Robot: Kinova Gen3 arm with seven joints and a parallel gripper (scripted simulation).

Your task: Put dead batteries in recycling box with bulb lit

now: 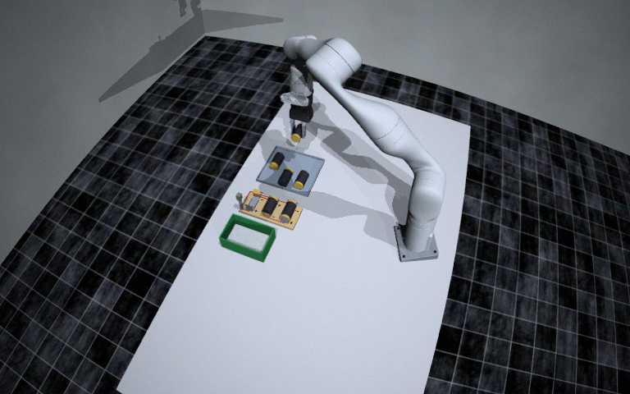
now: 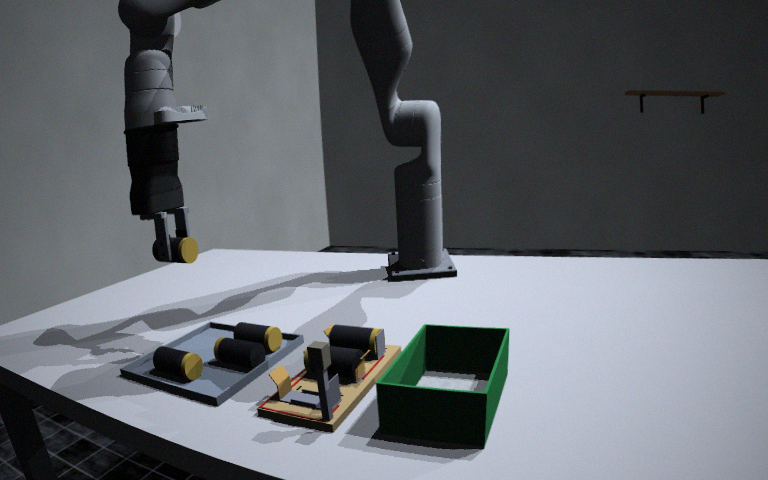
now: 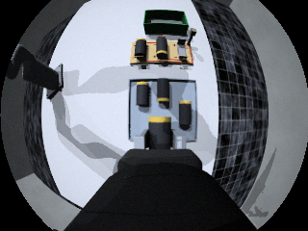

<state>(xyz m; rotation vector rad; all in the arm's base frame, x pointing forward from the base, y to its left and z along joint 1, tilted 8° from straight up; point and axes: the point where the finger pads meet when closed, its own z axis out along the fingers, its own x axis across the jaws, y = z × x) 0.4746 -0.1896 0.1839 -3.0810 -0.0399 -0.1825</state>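
Right now the grey tray is 150 mm below my hand, 50 mm to the left of it and 10 mm ahead of it. Also, from my hand: green recycling box (380 mm to the left, 140 mm below, 10 mm ahead).
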